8 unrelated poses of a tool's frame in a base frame.
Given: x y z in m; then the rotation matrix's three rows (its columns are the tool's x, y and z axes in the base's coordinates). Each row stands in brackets.
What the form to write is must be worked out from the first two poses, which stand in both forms.
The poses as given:
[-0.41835, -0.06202, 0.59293], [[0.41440, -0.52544, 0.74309], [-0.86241, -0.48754, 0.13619], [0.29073, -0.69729, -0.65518]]
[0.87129, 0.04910, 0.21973], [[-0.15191, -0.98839, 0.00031], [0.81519, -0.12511, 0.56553], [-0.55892, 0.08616, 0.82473]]
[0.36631, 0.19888, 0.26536], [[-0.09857, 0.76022, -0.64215], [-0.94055, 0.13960, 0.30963], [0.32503, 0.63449, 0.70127]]
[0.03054, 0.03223, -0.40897], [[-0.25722, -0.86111, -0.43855], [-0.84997, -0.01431, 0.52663], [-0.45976, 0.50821, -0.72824]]
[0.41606, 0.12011, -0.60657], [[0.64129, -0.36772, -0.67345], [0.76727, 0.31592, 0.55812], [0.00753, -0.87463, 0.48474]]
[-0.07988, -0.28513, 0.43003], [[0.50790, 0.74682, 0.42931], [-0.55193, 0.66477, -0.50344], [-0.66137, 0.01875, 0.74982]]
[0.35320, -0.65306, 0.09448], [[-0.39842, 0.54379, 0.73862], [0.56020, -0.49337, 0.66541], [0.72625, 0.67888, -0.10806]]
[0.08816, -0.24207, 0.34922], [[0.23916, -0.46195, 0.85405], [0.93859, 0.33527, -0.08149], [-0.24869, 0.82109, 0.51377]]
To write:
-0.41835, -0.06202, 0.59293, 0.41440, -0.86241, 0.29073, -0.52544, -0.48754, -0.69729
0.87129, 0.04910, 0.21973, -0.15191, 0.81519, -0.55892, -0.98839, -0.12511, 0.08616
0.36631, 0.19888, 0.26536, -0.09857, -0.94055, 0.32503, 0.76022, 0.13960, 0.63449
0.03054, 0.03223, -0.40897, -0.25722, -0.84997, -0.45976, -0.86111, -0.01431, 0.50821
0.41606, 0.12011, -0.60657, 0.64129, 0.76727, 0.00753, -0.36772, 0.31592, -0.87463
-0.07988, -0.28513, 0.43003, 0.50790, -0.55193, -0.66137, 0.74682, 0.66477, 0.01875
0.35320, -0.65306, 0.09448, -0.39842, 0.56020, 0.72625, 0.54379, -0.49337, 0.67888
0.08816, -0.24207, 0.34922, 0.23916, 0.93859, -0.24869, -0.46195, 0.33527, 0.82109

